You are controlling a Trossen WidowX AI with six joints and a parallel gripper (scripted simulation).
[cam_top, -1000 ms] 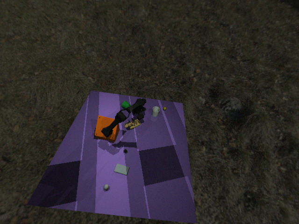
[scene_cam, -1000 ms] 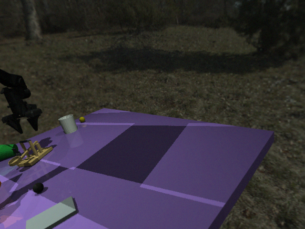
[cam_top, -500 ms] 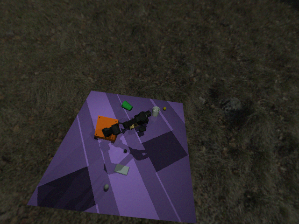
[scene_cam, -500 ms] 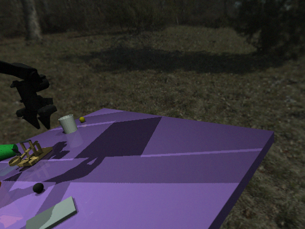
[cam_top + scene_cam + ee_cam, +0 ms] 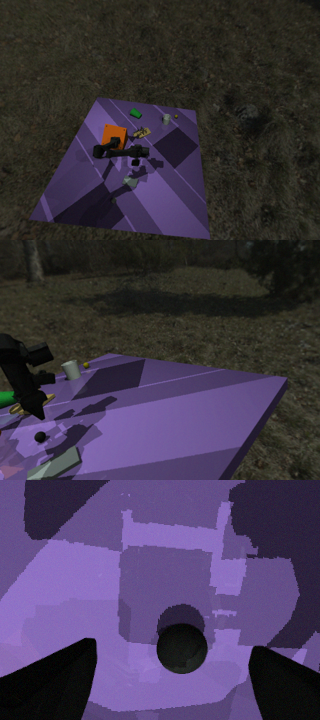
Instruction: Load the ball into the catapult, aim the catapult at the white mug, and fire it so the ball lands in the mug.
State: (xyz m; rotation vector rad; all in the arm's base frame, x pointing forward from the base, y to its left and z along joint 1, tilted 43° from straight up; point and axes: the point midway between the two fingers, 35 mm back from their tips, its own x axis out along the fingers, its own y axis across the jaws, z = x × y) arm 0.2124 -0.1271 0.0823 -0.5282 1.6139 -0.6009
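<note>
Now: the black ball 60 mm below my gripper tip, 30 mm behind it and 10 mm to the right of it. From my gripper tip the other things lie so: grey flat plate 180 mm to the right, 70 mm below, 30 mm behind; grey ball 330 mm to the right, 130 mm behind, 50 mm below; wooden catapult 310 mm to the left, 20 mm below, 20 mm behind.
</note>
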